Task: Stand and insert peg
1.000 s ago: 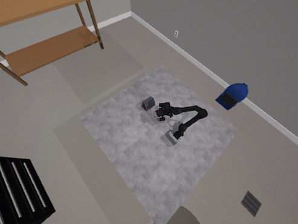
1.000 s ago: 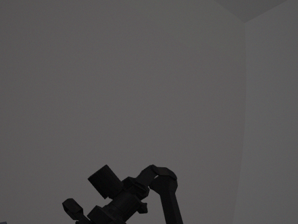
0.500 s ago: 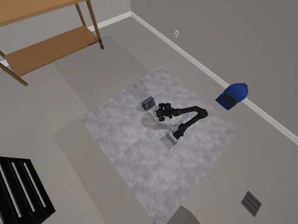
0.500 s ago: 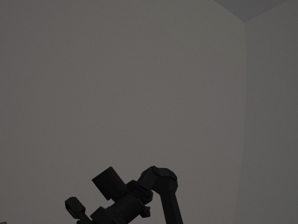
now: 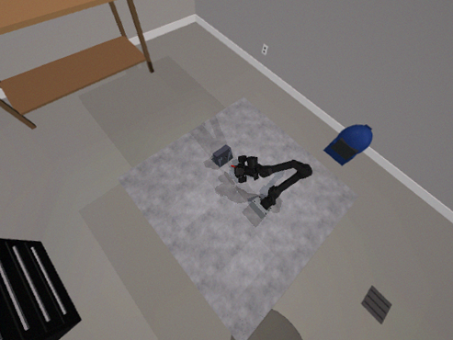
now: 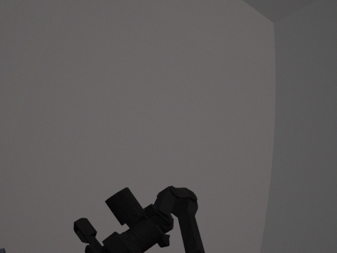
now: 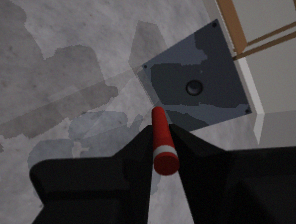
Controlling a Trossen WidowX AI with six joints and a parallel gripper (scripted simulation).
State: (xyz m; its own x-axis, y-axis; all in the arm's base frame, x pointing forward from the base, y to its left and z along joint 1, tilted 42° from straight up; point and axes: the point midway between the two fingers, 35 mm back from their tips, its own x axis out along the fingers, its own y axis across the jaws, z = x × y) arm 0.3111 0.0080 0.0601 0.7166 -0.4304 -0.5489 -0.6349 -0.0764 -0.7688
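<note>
Right now my gripper tip is 130 mm short of the sloped panel, 40 mm above it and 10 mm to the left of it. Also, from my gripper tip: red peg: 10 mm behind, 10 mm above.
</note>
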